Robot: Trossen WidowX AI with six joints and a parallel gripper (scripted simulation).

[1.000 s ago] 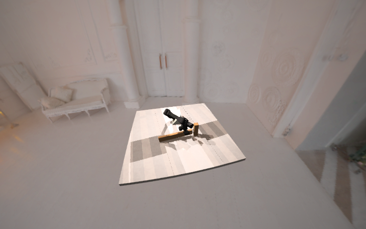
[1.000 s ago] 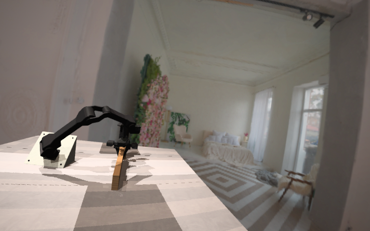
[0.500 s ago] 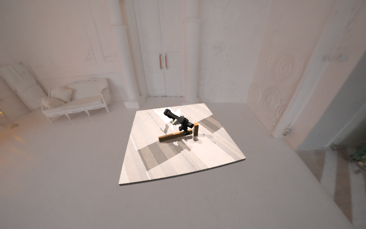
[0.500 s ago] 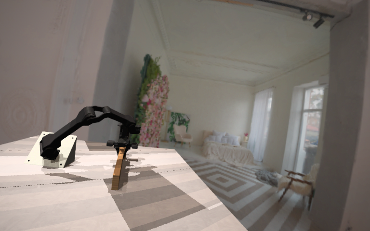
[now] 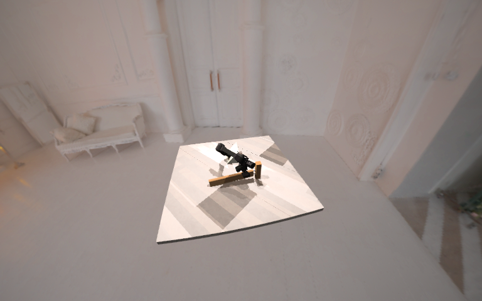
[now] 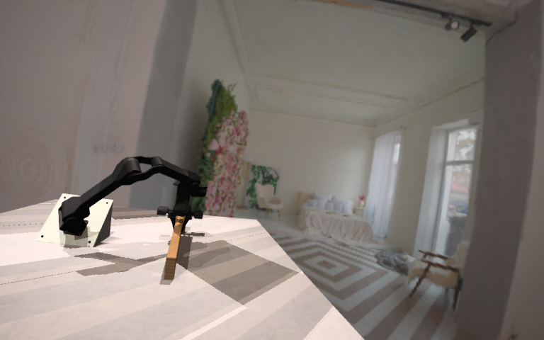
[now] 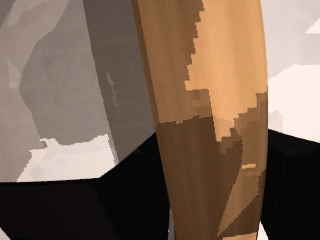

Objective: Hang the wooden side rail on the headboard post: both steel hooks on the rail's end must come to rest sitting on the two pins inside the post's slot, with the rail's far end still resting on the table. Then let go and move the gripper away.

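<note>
The wooden headboard post lies 2 cm behind my gripper tip, 14 cm to the left of it and 4 cm above it.
</note>
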